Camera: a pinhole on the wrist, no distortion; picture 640 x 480 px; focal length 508.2 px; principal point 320.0 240.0 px. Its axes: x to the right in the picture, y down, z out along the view. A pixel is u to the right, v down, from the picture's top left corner.
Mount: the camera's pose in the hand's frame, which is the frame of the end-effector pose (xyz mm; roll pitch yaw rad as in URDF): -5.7 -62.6 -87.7 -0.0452 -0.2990 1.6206
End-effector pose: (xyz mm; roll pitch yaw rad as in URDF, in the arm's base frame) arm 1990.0 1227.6 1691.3 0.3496 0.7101 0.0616
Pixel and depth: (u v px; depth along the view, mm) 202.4 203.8 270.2
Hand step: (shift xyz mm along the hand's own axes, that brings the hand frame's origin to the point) 8.3 -201.6 152.7
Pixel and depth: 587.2 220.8 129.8
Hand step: -8.0 -35.7 56.5
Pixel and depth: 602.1 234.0 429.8
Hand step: -25.1 38.0 393.1
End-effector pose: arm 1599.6 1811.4 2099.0 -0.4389 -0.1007 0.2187
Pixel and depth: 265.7 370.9 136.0
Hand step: -44.1 -118.0 36.3
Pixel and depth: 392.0 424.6 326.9
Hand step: -136.4 -119.5 232.9
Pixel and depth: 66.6 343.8 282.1
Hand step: -65.1 -282.5 137.7
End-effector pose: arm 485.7 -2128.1 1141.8 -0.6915 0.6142 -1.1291
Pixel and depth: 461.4 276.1 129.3
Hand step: -20.5 -66.9 45.9
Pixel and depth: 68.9 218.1 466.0
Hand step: 11.1 -419.6 290.2
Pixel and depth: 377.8 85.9 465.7
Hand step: 118.6 -144.8 378.6
